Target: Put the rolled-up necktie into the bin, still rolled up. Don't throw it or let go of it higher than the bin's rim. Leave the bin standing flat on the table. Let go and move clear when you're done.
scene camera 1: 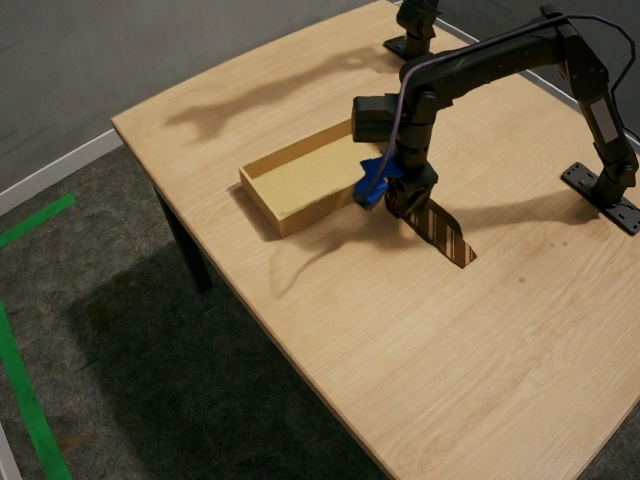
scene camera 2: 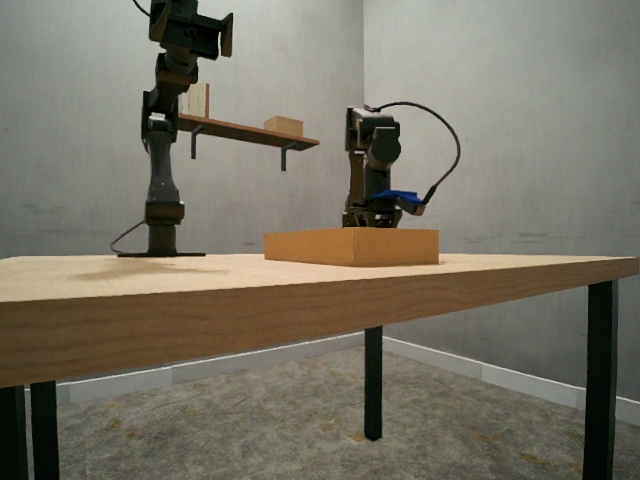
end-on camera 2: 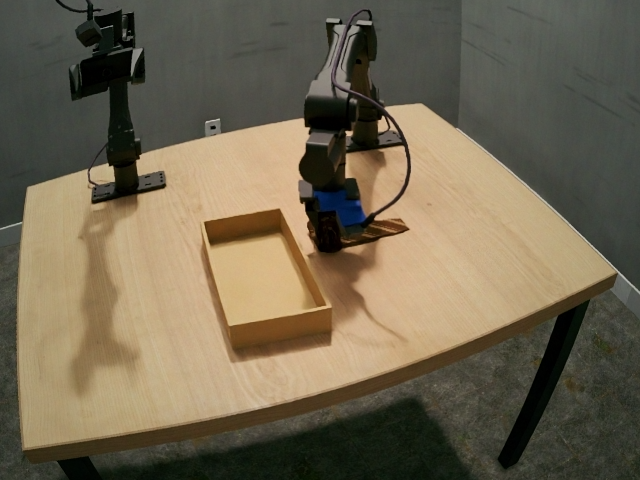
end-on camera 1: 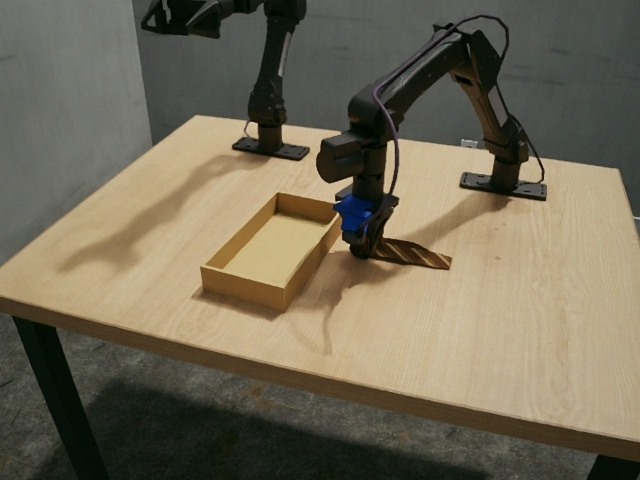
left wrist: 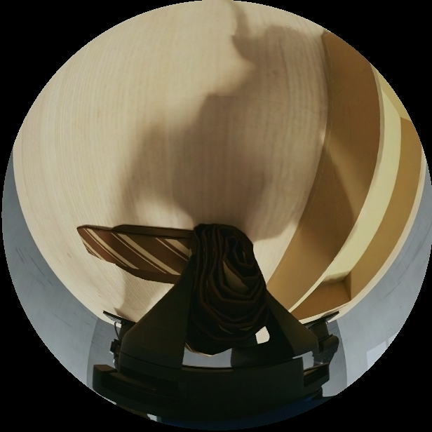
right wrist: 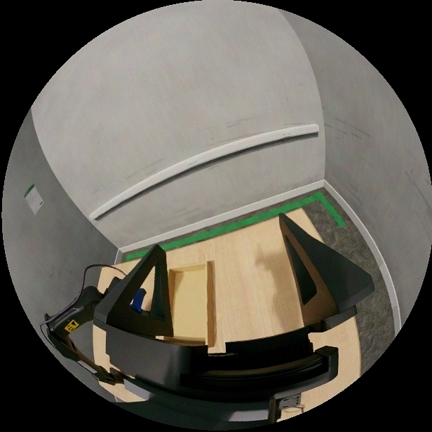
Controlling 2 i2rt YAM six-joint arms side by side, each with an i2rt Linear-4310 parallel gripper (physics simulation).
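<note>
The brown, cream-striped necktie is rolled up beside the bin, with a flat tail sticking out, which points left in the left wrist view. My left gripper points down, shut on the roll, which looks squeezed between the fingers, low at the table. The tan open bin stands flat and empty. My right gripper is open and empty, high above the table.
The wooden table carries both arm bases at its far side. The bin's long wall runs close beside the left gripper. A wall shelf with books and a box shows in scene camera 2.
</note>
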